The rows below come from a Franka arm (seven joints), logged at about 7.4 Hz.
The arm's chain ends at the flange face. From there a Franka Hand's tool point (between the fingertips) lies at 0.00 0.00 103.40 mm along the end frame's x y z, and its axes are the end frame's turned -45 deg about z.
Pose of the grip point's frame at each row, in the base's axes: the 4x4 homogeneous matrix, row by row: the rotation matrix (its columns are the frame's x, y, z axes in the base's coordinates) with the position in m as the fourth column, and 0 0 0 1 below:
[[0.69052 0.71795 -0.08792 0.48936], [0.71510 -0.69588 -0.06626 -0.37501], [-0.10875 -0.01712 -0.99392 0.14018], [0 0 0 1]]
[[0.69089 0.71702 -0.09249 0.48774], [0.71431 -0.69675 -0.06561 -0.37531], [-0.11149 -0.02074 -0.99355 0.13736], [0 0 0 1]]
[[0.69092 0.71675 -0.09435 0.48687], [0.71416 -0.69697 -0.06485 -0.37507], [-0.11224 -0.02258 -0.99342 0.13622], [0 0 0 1]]
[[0.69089 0.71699 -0.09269 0.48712], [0.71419 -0.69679 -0.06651 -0.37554], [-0.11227 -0.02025 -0.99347 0.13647], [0 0 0 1]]
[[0.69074 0.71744 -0.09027 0.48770], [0.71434 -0.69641 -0.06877 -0.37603], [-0.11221 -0.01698 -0.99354 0.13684], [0 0 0 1]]
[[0.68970 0.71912 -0.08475 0.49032], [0.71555 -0.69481 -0.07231 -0.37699], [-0.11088 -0.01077 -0.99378 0.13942], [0 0 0 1]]
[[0.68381 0.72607 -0.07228 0.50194], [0.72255 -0.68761 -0.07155 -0.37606], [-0.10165 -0.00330 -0.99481 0.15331], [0 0 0 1]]
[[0.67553 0.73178 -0.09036 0.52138], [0.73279 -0.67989 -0.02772 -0.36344], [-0.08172 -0.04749 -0.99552 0.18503], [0 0 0 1]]
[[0.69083 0.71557 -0.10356 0.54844], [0.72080 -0.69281 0.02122 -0.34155], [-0.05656 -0.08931 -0.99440 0.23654], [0 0 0 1]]
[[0.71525 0.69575 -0.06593 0.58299], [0.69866 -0.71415 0.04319 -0.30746], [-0.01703 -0.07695 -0.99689 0.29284], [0 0 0 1]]
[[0.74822 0.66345 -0.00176 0.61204], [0.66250 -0.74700 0.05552 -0.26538], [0.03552 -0.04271 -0.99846 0.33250], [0 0 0 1]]
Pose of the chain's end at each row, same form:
[[0.99594 0.01940 -0.08792 0.49845], [0.01359 -0.99771 -0.06626 -0.36816], [-0.08900 0.06479 -0.99392 0.24295], [0 0 0 1]]
[[0.99554 0.01848 -0.09249 0.49730], [0.01242 -0.99777 -0.06561 -0.36853], [-0.09350 0.06417 -0.99355 0.24009], [0 0 0 1]]
[[0.99537 0.01826 -0.09435 0.49663], [0.01216 -0.99782 -0.06485 -0.36836], [-0.09533 0.06340 -0.99342 0.23894], [0 0 0 1]]
[[0.99552 0.01846 -0.09269 0.49670], [0.01230 -0.99771 -0.06651 -0.36866], [-0.09371 0.06507 -0.99347 0.23919], [0 0 0 1]]
[[0.99573 0.01888 -0.09027 0.49703], [0.01268 -0.99755 -0.06877 -0.36892], [-0.09135 0.06734 -0.99354 0.23957], [0 0 0 1]]
[[0.99619 0.02080 -0.08475 0.49908], [0.01467 -0.99728 -0.07231 -0.36951], [-0.08602 0.07079 -0.99378 0.24218], [0 0 0 1]]
[[0.99694 0.02988 -0.07228 0.50941], [0.02471 -0.99713 -0.07155 -0.36866], [-0.07421 0.06954 -0.99481 0.25617], [0 0 0 1]]
[[0.99512 0.03977 -0.09036 0.53072], [0.03741 -0.99892 -0.02772 -0.36057], [-0.09137 0.02420 -0.99552 0.28797], [0 0 0 1]]
[[0.99447 0.01749 -0.10356 0.55915], [0.01979 -0.99957 0.02122 -0.34374], [-0.10315 -0.02316 -0.99440 0.33936], [0 0 0 1]]
[[0.99773 -0.01379 -0.06593 0.58981], [-0.01095 -0.99901 0.04319 -0.31193], [-0.06645 -0.04237 -0.99689 0.39592], [0 0 0 1]]
[[0.99820 -0.05994 -0.00176 0.61222], [-0.05975 -0.99667 0.05552 -0.27112], [-0.00508 -0.05532 -0.99846 0.43574], [0 0 0 1]]

